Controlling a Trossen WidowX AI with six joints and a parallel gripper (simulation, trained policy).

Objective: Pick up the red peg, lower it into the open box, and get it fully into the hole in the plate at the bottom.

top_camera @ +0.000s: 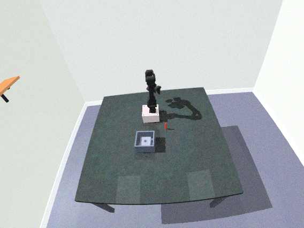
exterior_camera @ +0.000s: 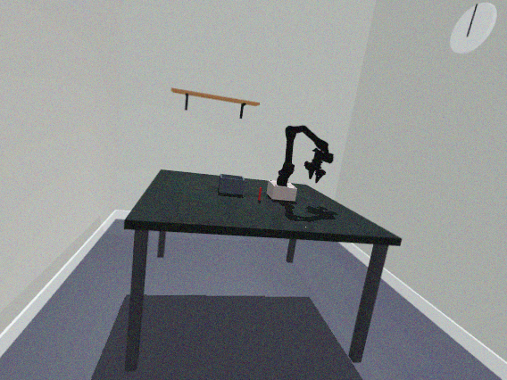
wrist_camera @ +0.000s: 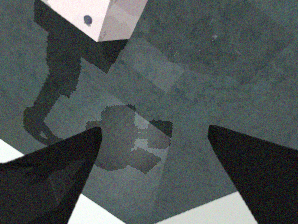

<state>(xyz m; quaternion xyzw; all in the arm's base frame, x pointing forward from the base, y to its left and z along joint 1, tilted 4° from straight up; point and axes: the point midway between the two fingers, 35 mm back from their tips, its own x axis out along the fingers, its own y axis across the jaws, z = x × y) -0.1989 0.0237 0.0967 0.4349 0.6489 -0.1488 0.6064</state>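
Now: gripper tip 36 cm short of the red peg, 11 cm above it and 9 cm to the right of it. The rest, counted from my gripper tip: grey box (54 cm ahead, 12 cm below, 8 cm to the right).
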